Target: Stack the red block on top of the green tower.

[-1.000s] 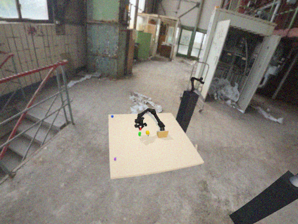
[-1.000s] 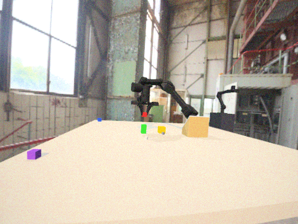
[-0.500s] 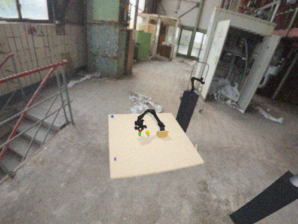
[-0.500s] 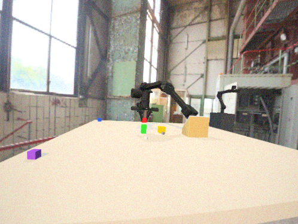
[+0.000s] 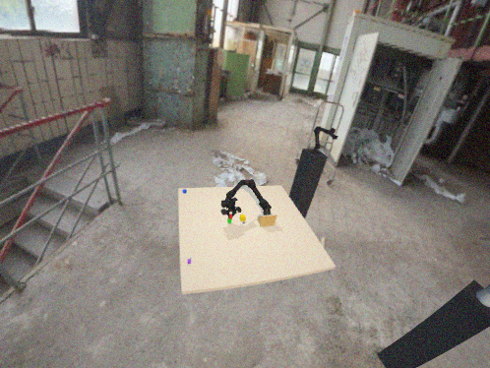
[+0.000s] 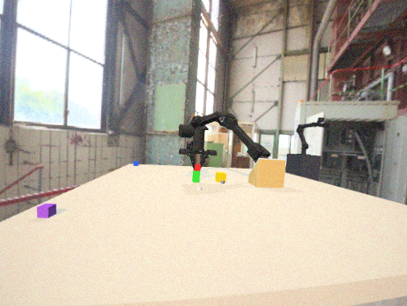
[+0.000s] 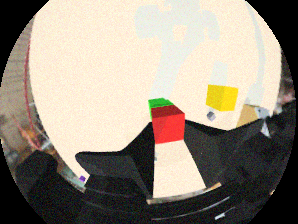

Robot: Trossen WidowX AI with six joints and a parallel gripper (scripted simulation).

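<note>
The red block is 1 cm above my gripper tip. Also, from my gripper tip: yellow block 14 cm behind, 2 cm to the right, 4 cm below; purple block 44 cm ahead, 40 cm to the left, 5 cm below; blue block 38 cm ahead, 56 cm to the right, 5 cm below.
</note>
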